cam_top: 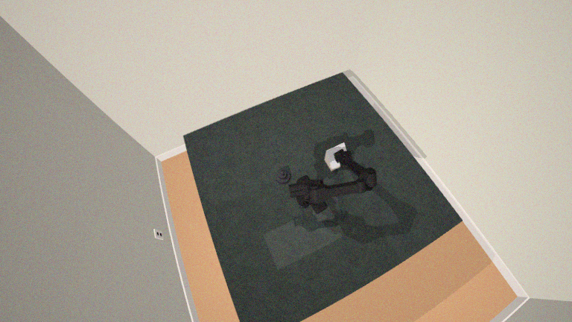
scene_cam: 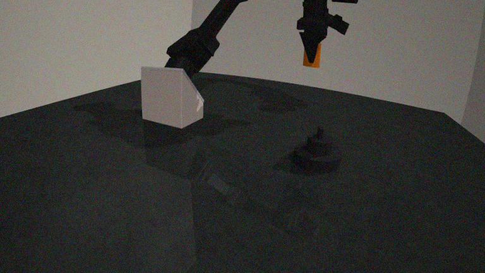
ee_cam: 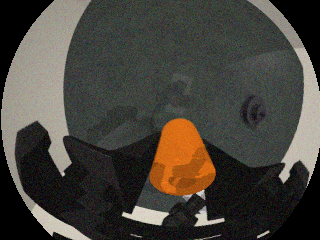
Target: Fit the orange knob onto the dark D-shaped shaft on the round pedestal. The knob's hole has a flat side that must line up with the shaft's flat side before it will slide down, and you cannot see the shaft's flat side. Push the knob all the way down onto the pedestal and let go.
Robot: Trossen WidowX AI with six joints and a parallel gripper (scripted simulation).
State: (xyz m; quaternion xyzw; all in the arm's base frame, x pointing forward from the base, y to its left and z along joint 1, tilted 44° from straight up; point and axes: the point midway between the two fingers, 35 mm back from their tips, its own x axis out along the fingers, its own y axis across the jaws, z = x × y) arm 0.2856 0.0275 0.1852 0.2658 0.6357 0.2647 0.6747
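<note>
The dark round pedestal lies 230 mm to the right of my gripper tip, 110 mm below it and 50 mm ahead of it. The rest, counted from my gripper tip: orange knob (20 mm above).
</note>
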